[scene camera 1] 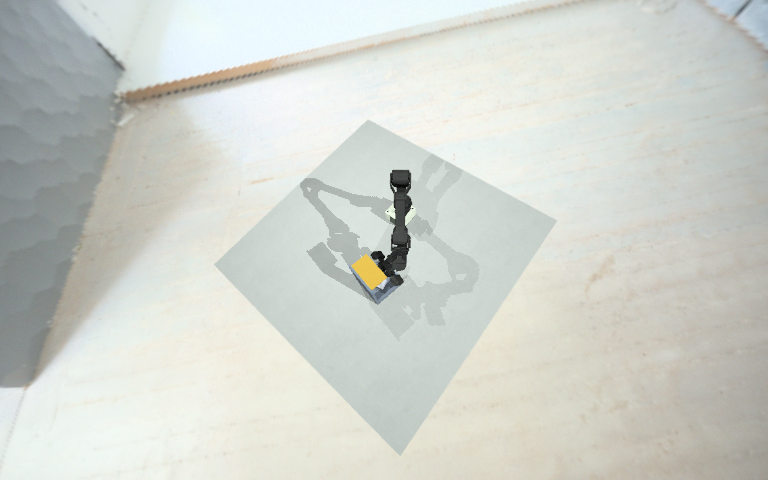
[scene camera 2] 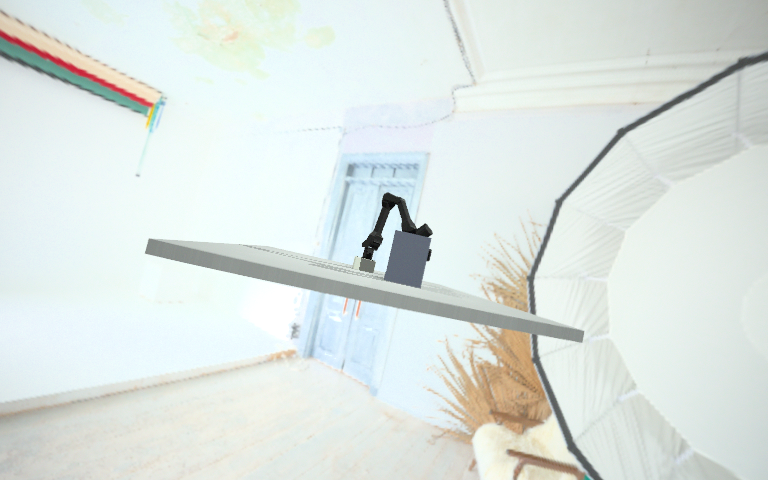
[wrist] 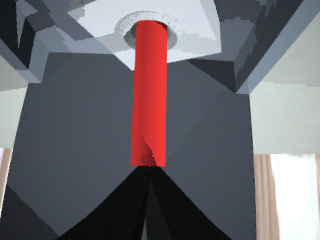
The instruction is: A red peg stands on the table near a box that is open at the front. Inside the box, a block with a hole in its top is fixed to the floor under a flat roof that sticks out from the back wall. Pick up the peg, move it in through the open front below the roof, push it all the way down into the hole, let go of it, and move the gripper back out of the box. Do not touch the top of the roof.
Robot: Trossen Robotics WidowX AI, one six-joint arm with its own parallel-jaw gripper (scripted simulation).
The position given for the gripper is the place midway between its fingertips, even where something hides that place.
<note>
In view: the gripper (wrist: 148, 175), a red peg (wrist: 148, 132) and a dark box wall (wrist: 73, 146).
Scene camera 2 misses the red peg, which is hidden by the dark box wall.
</note>
